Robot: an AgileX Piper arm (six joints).
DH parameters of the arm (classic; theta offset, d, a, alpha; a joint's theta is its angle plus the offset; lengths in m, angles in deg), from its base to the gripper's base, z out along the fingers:
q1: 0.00 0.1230 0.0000 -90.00
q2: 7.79 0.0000 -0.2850 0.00
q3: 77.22 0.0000 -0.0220 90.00
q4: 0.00 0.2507 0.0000 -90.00
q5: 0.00 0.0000 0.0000 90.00
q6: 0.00 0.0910 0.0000 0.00
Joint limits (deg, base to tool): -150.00..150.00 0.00..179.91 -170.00..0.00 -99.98..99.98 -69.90..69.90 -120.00..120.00
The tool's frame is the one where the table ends.
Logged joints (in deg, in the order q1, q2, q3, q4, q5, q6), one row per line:
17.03, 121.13, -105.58, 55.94, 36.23, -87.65
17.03, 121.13, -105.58, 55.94, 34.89, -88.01
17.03, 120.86, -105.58, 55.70, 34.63, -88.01
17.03, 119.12, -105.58, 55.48, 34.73, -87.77
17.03, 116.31, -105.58, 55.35, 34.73, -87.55
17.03, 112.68, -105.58, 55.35, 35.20, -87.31
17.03, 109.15, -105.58, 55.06, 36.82, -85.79
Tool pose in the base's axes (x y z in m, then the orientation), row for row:
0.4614, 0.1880, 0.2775, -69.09, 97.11, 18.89
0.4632, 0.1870, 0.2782, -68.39, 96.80, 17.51
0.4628, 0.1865, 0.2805, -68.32, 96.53, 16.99
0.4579, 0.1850, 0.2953, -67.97, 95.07, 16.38
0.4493, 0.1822, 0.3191, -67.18, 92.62, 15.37
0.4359, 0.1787, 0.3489, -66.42, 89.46, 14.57
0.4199, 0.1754, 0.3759, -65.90, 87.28, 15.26
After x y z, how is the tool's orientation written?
As a rotation vector, in degrees.
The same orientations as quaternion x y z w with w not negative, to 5 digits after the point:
-0.49752, 0.69929, 0.13603, 0.49495
-0.49387, 0.69903, 0.12645, 0.50145
-0.49391, 0.69785, 0.12283, 0.50396
-0.49373, 0.69058, 0.11898, 0.51496
-0.49200, 0.67831, 0.11256, 0.53401
-0.49109, 0.66145, 0.10773, 0.55651
-0.49013, 0.64914, 0.11349, 0.57054

